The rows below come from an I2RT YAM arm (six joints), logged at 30 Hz.
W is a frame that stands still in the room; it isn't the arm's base.
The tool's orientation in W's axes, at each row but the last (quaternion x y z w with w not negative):
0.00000, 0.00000, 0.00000, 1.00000
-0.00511, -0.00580, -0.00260, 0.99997
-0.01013, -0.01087, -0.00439, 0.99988
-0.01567, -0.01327, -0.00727, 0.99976
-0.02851, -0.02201, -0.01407, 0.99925
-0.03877, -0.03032, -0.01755, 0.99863
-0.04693, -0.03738, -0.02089, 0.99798
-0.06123, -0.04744, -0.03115, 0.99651
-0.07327, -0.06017, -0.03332, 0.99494
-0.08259, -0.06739, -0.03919, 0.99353
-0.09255, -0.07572, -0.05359, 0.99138
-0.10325, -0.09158, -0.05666, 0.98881
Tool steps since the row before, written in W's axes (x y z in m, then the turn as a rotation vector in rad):
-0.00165, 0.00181, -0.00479, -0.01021, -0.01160, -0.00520
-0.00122, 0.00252, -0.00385, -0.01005, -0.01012, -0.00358
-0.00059, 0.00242, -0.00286, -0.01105, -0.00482, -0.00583
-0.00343, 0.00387, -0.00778, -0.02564, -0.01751, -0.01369
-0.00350, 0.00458, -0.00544, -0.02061, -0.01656, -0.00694
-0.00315, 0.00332, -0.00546, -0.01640, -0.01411, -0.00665
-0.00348, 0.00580, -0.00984, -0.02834, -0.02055, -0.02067
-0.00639, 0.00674, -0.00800, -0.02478, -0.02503, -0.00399
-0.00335, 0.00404, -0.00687, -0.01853, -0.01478, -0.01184
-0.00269, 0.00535, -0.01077, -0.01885, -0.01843, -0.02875
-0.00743, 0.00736, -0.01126, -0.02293, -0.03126, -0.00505
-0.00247, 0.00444, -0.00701, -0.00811, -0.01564, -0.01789
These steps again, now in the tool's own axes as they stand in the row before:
-0.00165, 0.00181, -0.00479, -0.01021, -0.01160, -0.00520
-0.00128, 0.00255, -0.00381, -0.01004, -0.01014, -0.00357
-0.00067, 0.00247, -0.00280, -0.01113, -0.00480, -0.00569
-0.00369, 0.00406, -0.00756, -0.02575, -0.01746, -0.01356
-0.00386, 0.00477, -0.00501, -0.02045, -0.01674, -0.00699
-0.00359, 0.00361, -0.00499, -0.01631, -0.01416, -0.00675
-0.00444, 0.00652, -0.00896, -0.02903, -0.01982, -0.02042
-0.00752, 0.00720, -0.00648, -0.02360, -0.02600, -0.00482
-0.00441, 0.00471, -0.00576, -0.01898, -0.01430, -0.01171
-0.00453, 0.00673, -0.00928, -0.02143, -0.01523, -0.02882
-0.00978, 0.00827, -0.00849, -0.02046, -0.03242, -0.00768
-0.00418, 0.00535, -0.00537, -0.00991, -0.01280, -0.01919

